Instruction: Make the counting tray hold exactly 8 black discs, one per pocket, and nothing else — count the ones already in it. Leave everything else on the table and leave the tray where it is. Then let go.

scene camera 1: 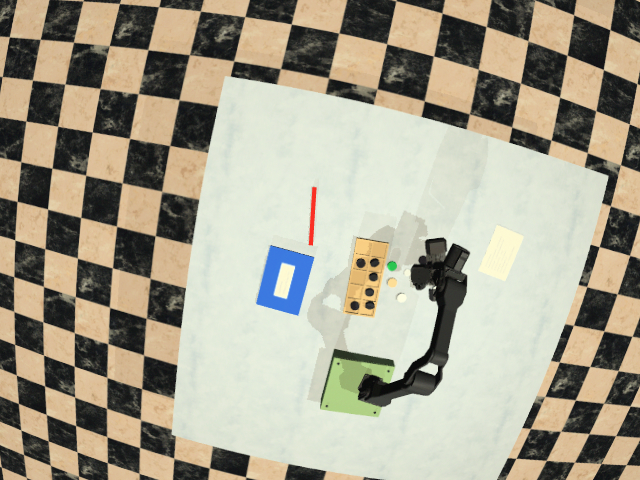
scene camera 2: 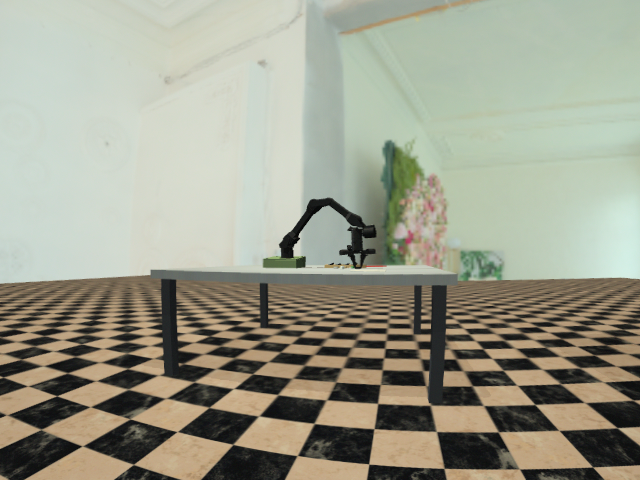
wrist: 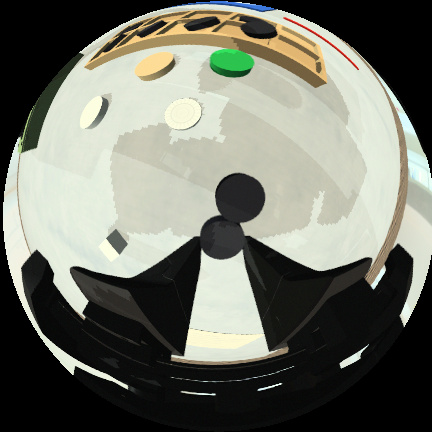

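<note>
The wooden counting tray (scene camera 1: 363, 246) (wrist: 298, 71) has two columns of pockets. Several pockets hold one black disc each. In scene camera 1, both top-end pockets and two middle pockets of the left column are empty. My gripper (scene camera 2: 358, 266) (wrist: 221, 241) is low at the table, right of the tray in scene camera 1, with its fingertips shut on a black disc (wrist: 222, 238). A second black disc (scene camera 1: 422, 259) (wrist: 240, 197) lies right beside the held one. My arm hides the fingertips in scene camera 1.
Between tray and gripper lie a green disc (scene camera 1: 391, 266) (wrist: 231, 62), a tan disc (scene camera 1: 391, 282) (wrist: 155, 66) and two pale discs (wrist: 183, 113) (wrist: 93, 112). A small white block (wrist: 110, 248) lies nearby. A blue panel (scene camera 1: 264, 288), red stick (scene camera 1: 312, 215) and cream sheet (scene camera 1: 501, 253) lie farther out.
</note>
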